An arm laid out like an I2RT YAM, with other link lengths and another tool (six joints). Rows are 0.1 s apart.
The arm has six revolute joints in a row. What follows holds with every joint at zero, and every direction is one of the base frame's.
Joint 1 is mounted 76.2 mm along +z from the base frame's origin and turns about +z.
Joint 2 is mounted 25.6 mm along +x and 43.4 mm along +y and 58.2 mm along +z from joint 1 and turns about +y.
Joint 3 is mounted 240.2 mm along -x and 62.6 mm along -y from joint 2 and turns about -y.
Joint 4 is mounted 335.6 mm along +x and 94.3 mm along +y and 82.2 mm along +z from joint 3 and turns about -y.
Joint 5 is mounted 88.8 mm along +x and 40.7 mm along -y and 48.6 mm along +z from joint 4 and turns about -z.
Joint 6 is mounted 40.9 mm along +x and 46.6 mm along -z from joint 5 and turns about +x.
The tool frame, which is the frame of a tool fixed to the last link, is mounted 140 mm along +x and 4 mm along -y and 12 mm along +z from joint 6; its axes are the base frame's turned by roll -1.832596, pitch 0.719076 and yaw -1.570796 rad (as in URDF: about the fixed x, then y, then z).
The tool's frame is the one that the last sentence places.
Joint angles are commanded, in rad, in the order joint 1, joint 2, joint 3, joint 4, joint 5, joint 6. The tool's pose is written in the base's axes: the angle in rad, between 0 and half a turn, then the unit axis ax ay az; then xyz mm. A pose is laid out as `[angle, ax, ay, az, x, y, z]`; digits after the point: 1 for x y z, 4 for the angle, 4 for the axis.
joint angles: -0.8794, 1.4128, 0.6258, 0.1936, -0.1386, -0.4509
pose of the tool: [2.6572, -0.2578, 0.9246, -0.2806, 374.1, -356.3, 54.3]
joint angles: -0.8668, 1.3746, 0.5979, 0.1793, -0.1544, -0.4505
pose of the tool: [2.6437, -0.2682, 0.9235, -0.2743, 375.5, -343.6, 55.1]
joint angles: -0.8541, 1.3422, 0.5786, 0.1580, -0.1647, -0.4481
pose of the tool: [2.6349, -0.2762, 0.9233, -0.2668, 376.8, -332.5, 55.6]
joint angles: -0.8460, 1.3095, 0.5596, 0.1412, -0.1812, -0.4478
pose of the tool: [2.6220, -0.2847, 0.9224, -0.2611, 377.6, -322.9, 57.4]
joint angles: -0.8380, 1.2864, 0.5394, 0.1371, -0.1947, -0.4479
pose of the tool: [2.6108, -0.2925, 0.9211, -0.2569, 378.3, -314.3, 56.8]
